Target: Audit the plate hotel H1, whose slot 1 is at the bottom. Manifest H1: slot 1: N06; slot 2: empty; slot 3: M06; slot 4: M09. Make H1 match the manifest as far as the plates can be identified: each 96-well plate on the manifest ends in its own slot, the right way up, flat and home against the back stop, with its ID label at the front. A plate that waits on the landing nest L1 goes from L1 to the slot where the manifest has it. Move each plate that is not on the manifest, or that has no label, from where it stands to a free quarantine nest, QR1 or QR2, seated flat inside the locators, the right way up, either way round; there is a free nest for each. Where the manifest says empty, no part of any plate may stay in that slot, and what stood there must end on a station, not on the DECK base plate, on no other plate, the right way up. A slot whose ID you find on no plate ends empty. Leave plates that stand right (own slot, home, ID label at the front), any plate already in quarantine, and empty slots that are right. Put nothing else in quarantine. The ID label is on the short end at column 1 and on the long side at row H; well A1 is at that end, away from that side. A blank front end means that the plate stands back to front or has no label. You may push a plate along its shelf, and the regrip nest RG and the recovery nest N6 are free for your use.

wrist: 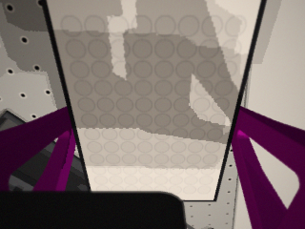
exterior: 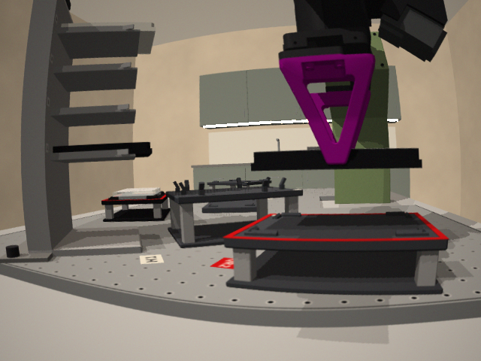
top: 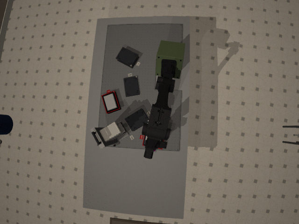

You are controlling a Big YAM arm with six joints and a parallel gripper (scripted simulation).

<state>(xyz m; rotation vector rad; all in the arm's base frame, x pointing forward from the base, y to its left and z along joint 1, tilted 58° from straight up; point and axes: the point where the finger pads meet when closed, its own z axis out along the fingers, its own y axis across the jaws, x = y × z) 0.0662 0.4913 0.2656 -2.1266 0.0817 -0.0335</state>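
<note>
Right now the quarantine nest QR2 is 6 cm below my hand. Round my hand: QR2 tag (10 cm ahead, 1 cm to the right, 10 cm below); then A1 mark (6 cm ahead, 15 cm to the right, 4 cm below); then H1 tag (18 cm ahead, 1 cm to the left, 10 cm below).
</note>
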